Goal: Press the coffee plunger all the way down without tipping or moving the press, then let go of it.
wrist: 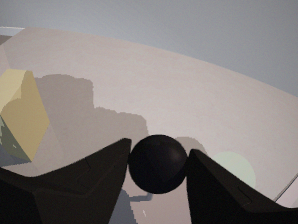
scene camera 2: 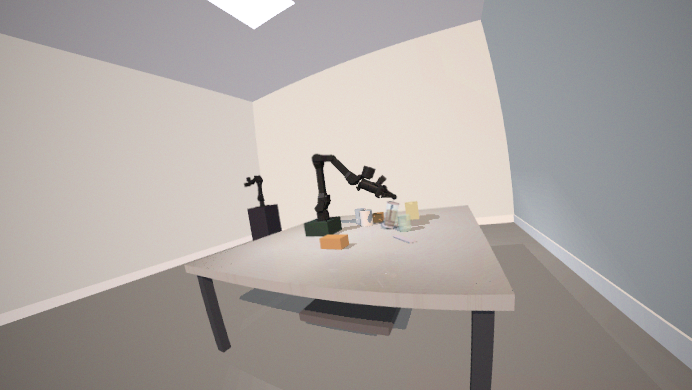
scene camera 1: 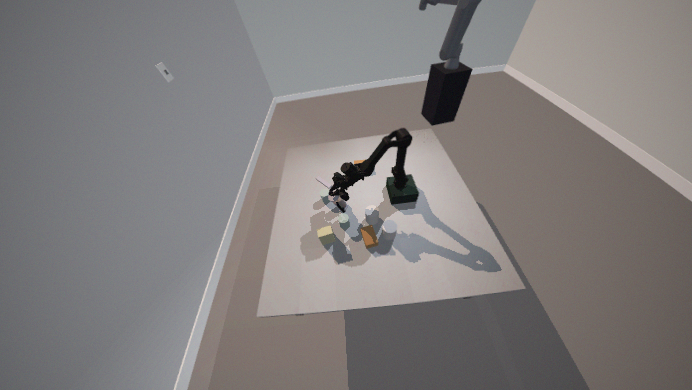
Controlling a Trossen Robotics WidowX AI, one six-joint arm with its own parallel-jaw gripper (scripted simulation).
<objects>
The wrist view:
my gripper: 159, 152
pale green cup: 237, 165
</objects>
